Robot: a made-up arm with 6 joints. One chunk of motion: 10 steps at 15 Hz.
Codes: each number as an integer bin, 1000 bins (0 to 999) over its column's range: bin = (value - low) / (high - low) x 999, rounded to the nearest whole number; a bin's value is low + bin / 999 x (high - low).
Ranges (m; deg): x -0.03..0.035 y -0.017..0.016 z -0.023..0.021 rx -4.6..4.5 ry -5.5..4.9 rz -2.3..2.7
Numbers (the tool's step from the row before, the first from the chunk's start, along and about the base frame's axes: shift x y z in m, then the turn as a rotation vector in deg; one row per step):
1: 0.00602 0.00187 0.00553 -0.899 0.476 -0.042
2: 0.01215 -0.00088 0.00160 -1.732 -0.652 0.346
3: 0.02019 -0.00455 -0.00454 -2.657 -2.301 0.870
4: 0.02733 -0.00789 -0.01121 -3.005 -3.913 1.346
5: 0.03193 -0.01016 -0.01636 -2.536 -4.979 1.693
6: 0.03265 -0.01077 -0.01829 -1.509 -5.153 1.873
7: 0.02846 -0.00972 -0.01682 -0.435 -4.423 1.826
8: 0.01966 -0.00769 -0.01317 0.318 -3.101 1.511
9: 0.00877 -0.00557 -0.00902 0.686 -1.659 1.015
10: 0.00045 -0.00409 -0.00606 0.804 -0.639 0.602
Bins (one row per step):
1: 554 571 648 406 574 451
2: 648 488 559 315 466 529
3: 771 377 419 213 307 633
4: 881 276 268 175 152 728
5: 952 207 151 227 50 798
6: 963 189 107 339 33 834
7: 898 220 140 457 103 824
8: 763 282 223 540 230 761
9: 596 346 317 580 369 662
10: 468 391 385 593 467 580

